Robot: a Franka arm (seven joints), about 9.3 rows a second.
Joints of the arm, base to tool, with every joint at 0 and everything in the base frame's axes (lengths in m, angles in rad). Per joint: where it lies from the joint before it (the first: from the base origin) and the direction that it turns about. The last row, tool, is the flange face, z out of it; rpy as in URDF.
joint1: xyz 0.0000 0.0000 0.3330 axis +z
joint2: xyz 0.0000 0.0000 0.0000 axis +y
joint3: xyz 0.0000 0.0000 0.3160 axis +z
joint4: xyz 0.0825 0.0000 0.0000 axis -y
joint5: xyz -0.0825 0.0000 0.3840 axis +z
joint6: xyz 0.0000 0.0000 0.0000 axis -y
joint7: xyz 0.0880 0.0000 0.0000 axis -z
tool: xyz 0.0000 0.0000 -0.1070 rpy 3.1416 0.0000 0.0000
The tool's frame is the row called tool.
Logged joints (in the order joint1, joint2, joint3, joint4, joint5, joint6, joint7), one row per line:
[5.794, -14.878, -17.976, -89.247, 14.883, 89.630, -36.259]
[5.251, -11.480, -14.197, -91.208, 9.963, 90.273, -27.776]
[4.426, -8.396, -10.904, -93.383, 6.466, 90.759, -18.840]
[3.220, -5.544, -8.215, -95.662, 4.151, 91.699, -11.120]
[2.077, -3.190, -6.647, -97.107, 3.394, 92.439, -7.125]
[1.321, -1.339, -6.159, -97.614, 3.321, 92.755, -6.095]
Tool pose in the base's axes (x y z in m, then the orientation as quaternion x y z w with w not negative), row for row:
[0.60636, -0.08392, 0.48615, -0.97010, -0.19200, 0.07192, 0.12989]
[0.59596, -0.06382, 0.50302, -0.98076, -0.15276, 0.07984, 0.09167]
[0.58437, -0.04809, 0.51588, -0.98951, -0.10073, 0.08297, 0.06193]
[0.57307, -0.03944, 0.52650, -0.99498, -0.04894, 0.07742, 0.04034]
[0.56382, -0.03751, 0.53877, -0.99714, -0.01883, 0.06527, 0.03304]
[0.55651, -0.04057, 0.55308, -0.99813, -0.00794, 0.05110, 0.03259]
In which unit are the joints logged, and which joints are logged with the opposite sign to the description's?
The joints are logged in degrees. Opposite sign: joint2.
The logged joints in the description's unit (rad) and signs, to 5 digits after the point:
[0.10112, 0.25967, -0.31374, -1.55765, 0.25976, 1.56434, -0.63284]
[0.09165, 0.20036, -0.24778, -1.59188, 0.17389, 1.57556, -0.48478]
[0.07725, 0.14654, -0.19031, -1.62984, 0.11285, 1.58404, -0.32882]
[0.05620, 0.09676, -0.14338, -1.66962, 0.07245, 1.60045, -0.19408]
[0.03625, 0.05568, -0.11601, -1.69484, 0.05924, 1.61336, -0.12435]
[0.02306, 0.02337, -0.10749, -1.70369, 0.05796, 1.61888, -0.10638]

